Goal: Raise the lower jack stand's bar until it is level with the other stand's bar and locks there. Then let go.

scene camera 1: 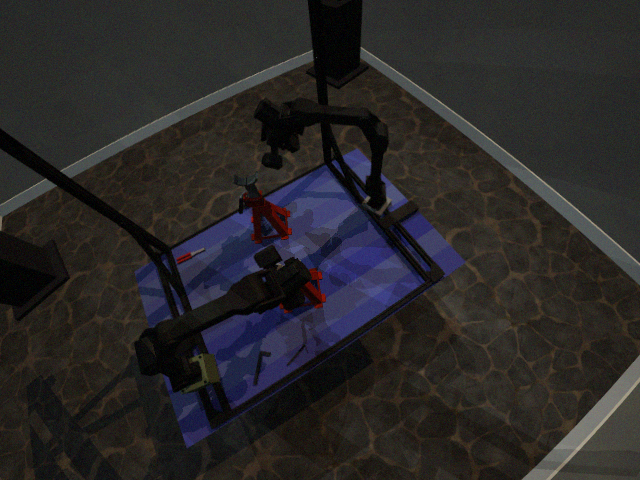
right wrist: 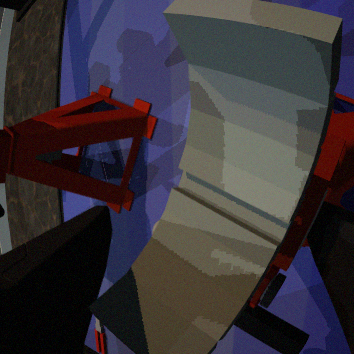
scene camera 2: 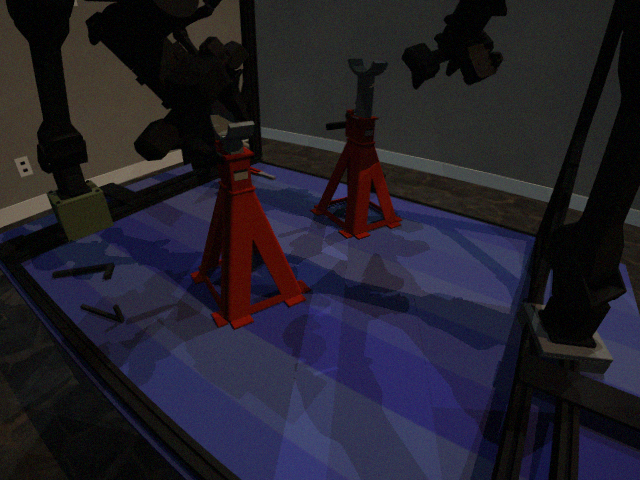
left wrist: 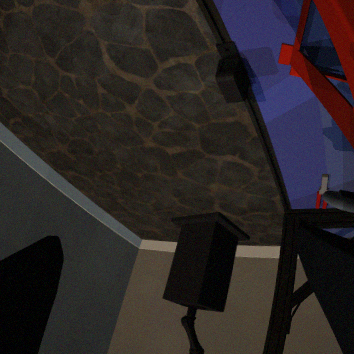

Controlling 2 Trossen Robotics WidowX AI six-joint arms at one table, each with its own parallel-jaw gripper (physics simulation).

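Places are measured from the left arm's base along level axes (x ahead, y left, z up), in metres.
Where they show: left gripper, between the fingertips: point(scene camera 1: 262, 152) point(scene camera 2: 431, 81) point(left wrist: 181, 245); right gripper, between the fingertips: point(right wrist: 209, 216) point(scene camera 2: 236, 144); left arm's base, origin of its link: point(scene camera 1: 376, 202) point(scene camera 2: 565, 328); right arm's base, origin of its link: point(scene camera 1: 191, 373) point(scene camera 2: 74, 191).
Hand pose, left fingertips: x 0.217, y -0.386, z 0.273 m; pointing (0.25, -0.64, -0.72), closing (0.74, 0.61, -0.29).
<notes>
Each offset is from my left fingertips to the top centre of the thing. Level surfaces: height alone.
Two red jack stands stand on the blue mat @(dz -0.302 m) point(scene camera 2: 413, 371). The near stand point(scene camera 2: 237, 232) point(scene camera 1: 314, 295) point(right wrist: 333, 144) has its grey bar @(dx +0.278, dy +0.352, dz -0.028 m) point(scene camera 2: 234, 135) point(right wrist: 246, 140) low, just above the red body. The far stand point(scene camera 2: 359, 175) point(scene camera 1: 266, 216) point(right wrist: 77, 147) point(left wrist: 326, 81) has its bar @(dx +0.130, dy +0.058, dz +0.036 m) point(scene camera 2: 365, 88) point(scene camera 1: 247, 181) raised high. My right gripper point(scene camera 2: 227, 135) point(right wrist: 209, 216) is at the top of the near stand, its fingers closed on both sides of the bar's saddle. My left gripper point(scene camera 1: 272, 157) point(scene camera 2: 415, 57) is open and empty, high in the air above and beside the far stand.
A black frame point(scene camera 1: 335, 341) point(scene camera 2: 250, 77) borders the mat. Two dark hex keys @(dx +0.583, dy +0.418, dz -0.293 m) point(scene camera 1: 261, 361) point(scene camera 2: 82, 270) @(dx +0.473, dy +0.487, dz -0.271 m) point(scene camera 2: 103, 312) lie near the right arm's base. A red-handled tool @(dx +0.450, dy -0.144, dz -0.295 m) point(scene camera 1: 190, 254) point(left wrist: 321, 197) point(right wrist: 99, 338) lies at the mat's edge. Stone floor surrounds the mat.
</notes>
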